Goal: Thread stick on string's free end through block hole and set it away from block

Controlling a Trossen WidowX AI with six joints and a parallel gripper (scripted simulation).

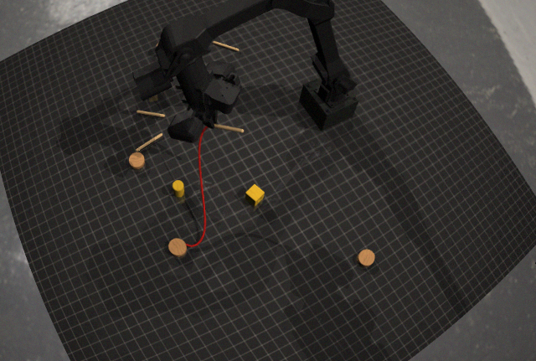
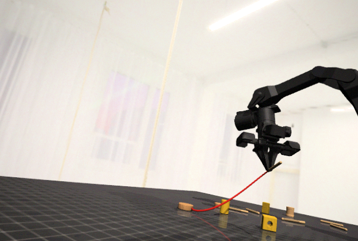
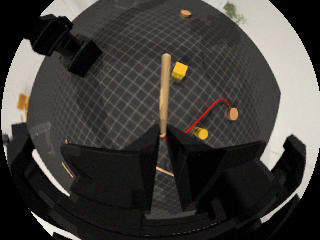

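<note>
Right now my gripper tip is 12 cm above the yellow cylinder, 11 cm short of it and 2 cm to the right of it. Also, from my gripper tip: round wooden button: 19 cm ahead, 13 cm to the left, 13 cm below; thin wooden stick: 1 cm to the left, 1 cm behind, 1 cm above.
</note>
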